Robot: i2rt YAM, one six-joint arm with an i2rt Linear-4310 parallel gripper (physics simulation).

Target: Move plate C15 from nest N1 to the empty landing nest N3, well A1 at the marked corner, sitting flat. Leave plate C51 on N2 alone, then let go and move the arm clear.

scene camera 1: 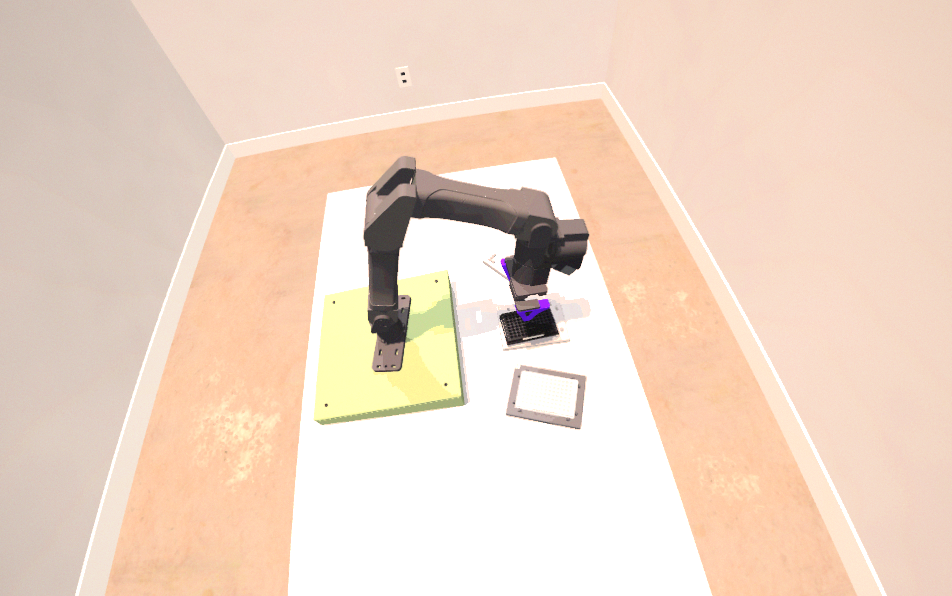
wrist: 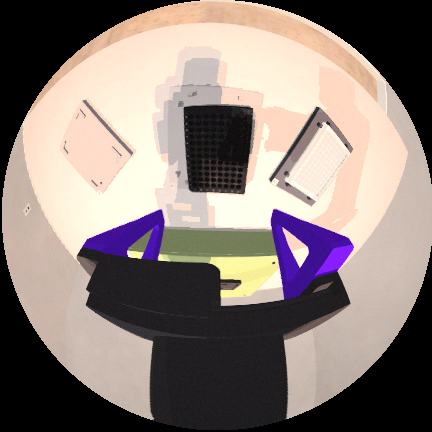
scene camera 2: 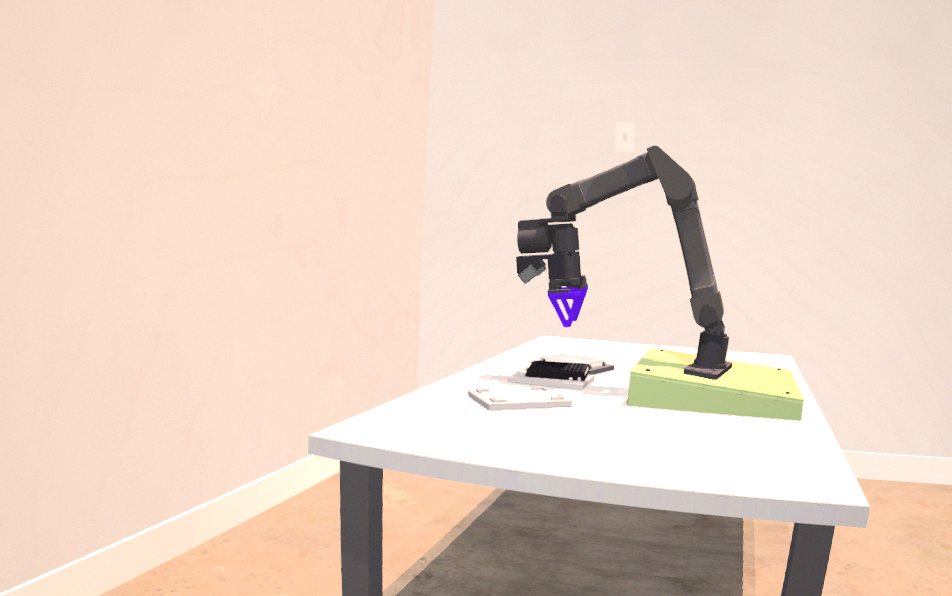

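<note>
A black well plate (scene camera 1: 514,329) (scene camera 2: 558,369) (wrist: 217,150) lies on the middle pale nest (scene camera 1: 564,337) (scene camera 2: 548,383) (wrist: 230,95); nest stops show beyond two plate edges in the wrist view. A white well plate (scene camera 1: 546,394) (scene camera 2: 565,360) (wrist: 320,162) lies in a dark grey nest (scene camera 1: 511,407) (scene camera 2: 602,367) (wrist: 302,137). Plate and nest labels are unreadable, so I cannot tell which is C15. The empty pale nest (scene camera 1: 493,265) (scene camera 2: 526,404) (wrist: 95,150) is turned at an angle. My gripper (scene camera 1: 517,300) (scene camera 2: 567,325) (wrist: 217,214) is open and empty, well above the table near the black plate.
The arm stands on a yellow-green base block (scene camera 1: 421,365) (scene camera 2: 709,400) (wrist: 250,267) beside the nests. All three nests stand on the white table (scene camera 1: 449,505) (scene camera 2: 632,449). The white plate and the empty nest lie on opposite sides of the black plate.
</note>
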